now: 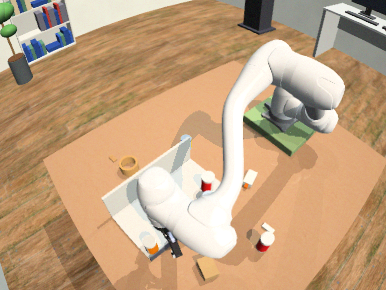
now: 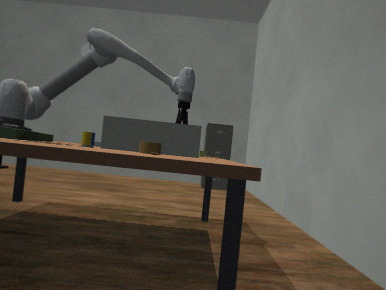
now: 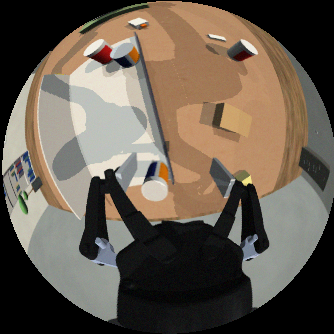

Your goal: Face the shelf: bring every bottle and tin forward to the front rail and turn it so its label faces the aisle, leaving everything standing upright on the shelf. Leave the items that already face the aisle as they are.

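Places are measured from the arm's base along level axes (x ahead, y left, z up), in millimetres.
Pixels of known places: gripper, fingertip midpoint: [image 3: 174,162]; arm's base at its link origin: [image 1: 280,117].
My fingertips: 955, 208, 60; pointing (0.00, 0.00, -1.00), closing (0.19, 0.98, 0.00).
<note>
Ahead of a thing's pixels: the offset from my fingertips to its top centre, as dx, dy, dz.
The white shelf [image 1: 114,190] [image 3: 55,117] has a dark front rail {-150, -34, -71} [image 3: 151,102]. A white-capped orange and navy bottle {+59, -48, -4} [image 1: 151,245] [image 3: 159,172] stands at its near end by the rail, orange side outward. At the far end, a pale-lidded orange and navy tin {-266, -77, -30} [image 3: 125,55] stands near the rail, orange side outward, beside a white-lidded red tin {-317, -141, -1} [image 1: 207,182] [image 3: 99,52] set farther back. Their label fronts cannot be told. My gripper [image 1: 170,242] [image 2: 182,120] [image 3: 174,162] is open and empty above the shelf's near end; the near bottle shows below, between its fingers.
Off the shelf are a red tin {-304, +238, -14} [image 1: 265,242] [image 3: 242,50], a tan block {-62, +160, -64} [image 1: 207,268] [image 3: 234,119], a white box {-503, -48, -86} [image 1: 250,178] [image 3: 138,23] and a white piece {-384, +195, -102} [image 1: 268,227] [image 3: 216,37]. Behind the back panel are a wooden ring {-96, -480, -64} [image 1: 121,168] [image 2: 150,148] and a blue-yellow tin {-407, -413, -44} [image 2: 88,139].
</note>
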